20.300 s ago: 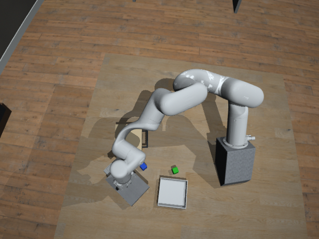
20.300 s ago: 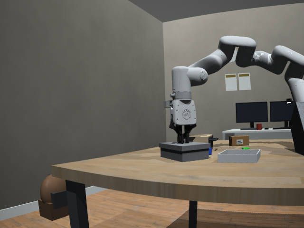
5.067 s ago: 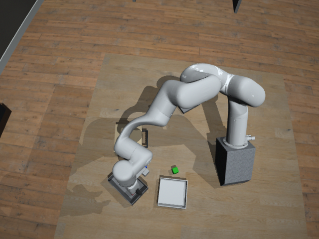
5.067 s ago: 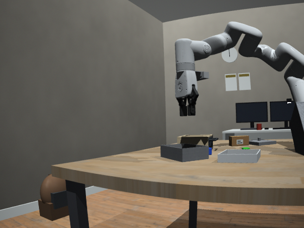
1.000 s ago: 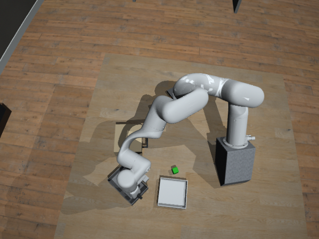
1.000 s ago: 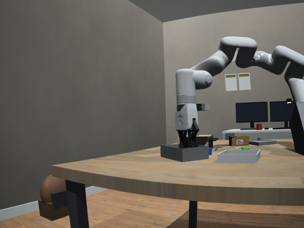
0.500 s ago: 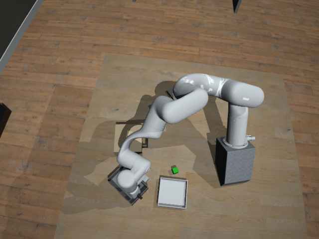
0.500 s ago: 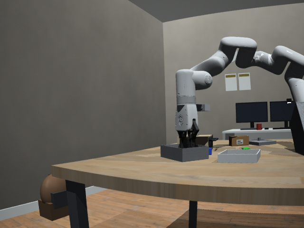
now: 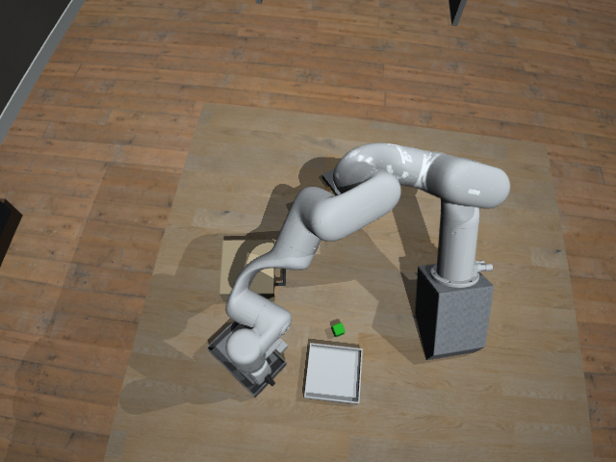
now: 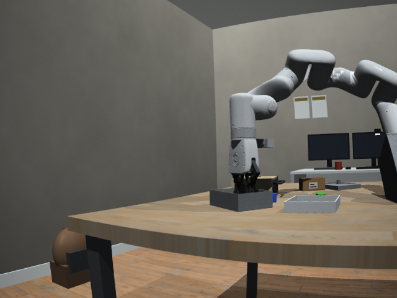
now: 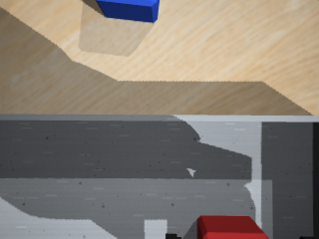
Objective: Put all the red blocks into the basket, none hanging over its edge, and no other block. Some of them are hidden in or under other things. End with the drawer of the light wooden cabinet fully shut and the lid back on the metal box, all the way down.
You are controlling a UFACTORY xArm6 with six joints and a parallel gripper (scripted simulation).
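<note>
The grey metal box lies 3 cm to the right of my hand, 3 cm below it and 2 cm ahead of it. Round my hand: white basket 21 cm behind, 4 cm below, 1 cm to the left; then drawer 28 cm to the right, 2 cm below, 1 cm ahead; then green block 23 cm behind, 11 cm to the right, 4 cm below.
</note>
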